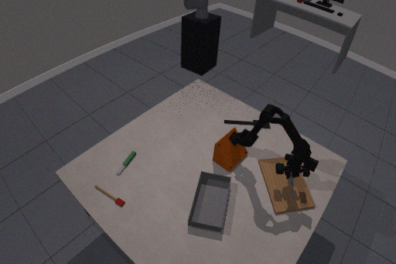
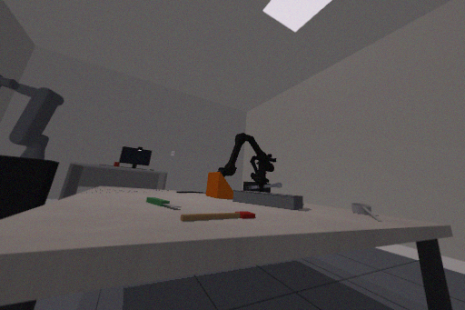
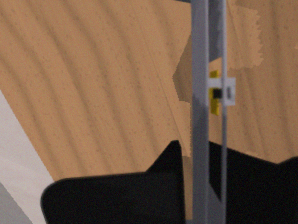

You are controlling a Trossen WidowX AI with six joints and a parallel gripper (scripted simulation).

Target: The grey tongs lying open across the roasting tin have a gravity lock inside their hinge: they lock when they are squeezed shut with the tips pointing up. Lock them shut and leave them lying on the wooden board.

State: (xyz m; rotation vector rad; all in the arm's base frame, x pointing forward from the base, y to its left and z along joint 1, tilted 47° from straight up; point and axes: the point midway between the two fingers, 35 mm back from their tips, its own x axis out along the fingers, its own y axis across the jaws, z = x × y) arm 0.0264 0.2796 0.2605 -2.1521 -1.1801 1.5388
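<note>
The yellow lock piece is 4 cm behind my gripper tip, 1 cm to the right of it and 3 cm above it. The rest, counted from my gripper tip: black spatula: 32 cm behind, 40 cm to the right, 5 cm below; then wooden board: 4 cm below; then grey roasting tin: 36 cm ahead, 29 cm to the right, 2 cm below.
</note>
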